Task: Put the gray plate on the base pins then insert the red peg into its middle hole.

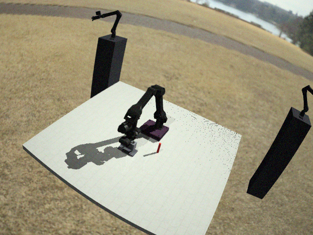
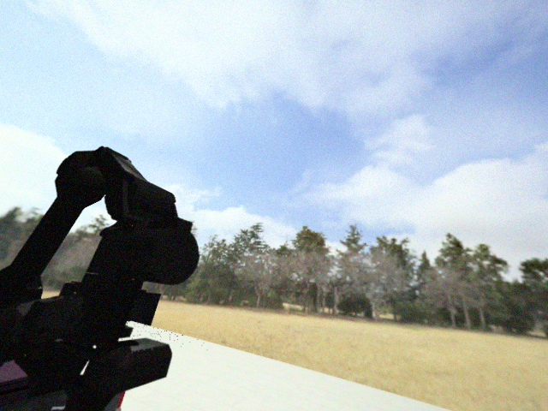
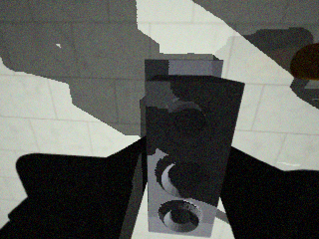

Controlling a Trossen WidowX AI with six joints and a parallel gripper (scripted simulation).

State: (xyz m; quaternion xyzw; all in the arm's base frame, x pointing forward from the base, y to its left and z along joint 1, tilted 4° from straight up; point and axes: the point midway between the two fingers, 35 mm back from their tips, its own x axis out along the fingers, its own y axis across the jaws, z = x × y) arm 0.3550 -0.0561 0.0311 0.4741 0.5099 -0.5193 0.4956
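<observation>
The gray base is 30 mm below my gripper tip. Also, from my gripper tip: orange cylinder: 110 mm behind, 60 mm to the right; red peg: 170 mm to the left, 120 mm behind; gray plate: 30 mm above.
</observation>
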